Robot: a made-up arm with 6 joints.
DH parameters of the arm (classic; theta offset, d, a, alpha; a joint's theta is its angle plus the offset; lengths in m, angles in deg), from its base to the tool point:
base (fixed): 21.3 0 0.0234 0
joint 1: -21.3 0.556 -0.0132 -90
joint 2: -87.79 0 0.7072 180
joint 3: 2.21 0.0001 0.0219 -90
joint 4: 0 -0.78 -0.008 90
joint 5: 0 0.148 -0.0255 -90
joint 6: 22.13 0 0.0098 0
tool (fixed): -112.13 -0.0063 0 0
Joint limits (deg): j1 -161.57..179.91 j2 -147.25..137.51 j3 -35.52..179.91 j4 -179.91..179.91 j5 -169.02..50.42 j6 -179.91..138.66
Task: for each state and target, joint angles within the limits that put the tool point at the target. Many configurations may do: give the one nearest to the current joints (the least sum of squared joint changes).
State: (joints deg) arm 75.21 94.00 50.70 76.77 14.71 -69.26
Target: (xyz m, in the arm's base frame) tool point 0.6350 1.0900 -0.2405
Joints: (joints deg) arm 63.27 108.10 53.25 76.06 15.72 -69.57
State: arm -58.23 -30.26 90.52 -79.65 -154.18 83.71
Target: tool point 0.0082 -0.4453 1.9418
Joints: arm -84.66 7.41 78.66 -72.82 -156.77 84.03
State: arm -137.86 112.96 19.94 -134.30 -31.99 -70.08
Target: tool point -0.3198 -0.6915 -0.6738
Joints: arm -126.43 133.15 67.97 -143.18 -24.19 -69.45
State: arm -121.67 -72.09 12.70 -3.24 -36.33 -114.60
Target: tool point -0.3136 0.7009 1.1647
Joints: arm -75.74 -105.20 -9.59 -4.89 -37.93 -115.19
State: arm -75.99 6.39 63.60 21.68 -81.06 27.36
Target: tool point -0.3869 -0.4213 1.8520
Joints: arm -119.99 7.15 55.08 17.84 -80.82 27.30
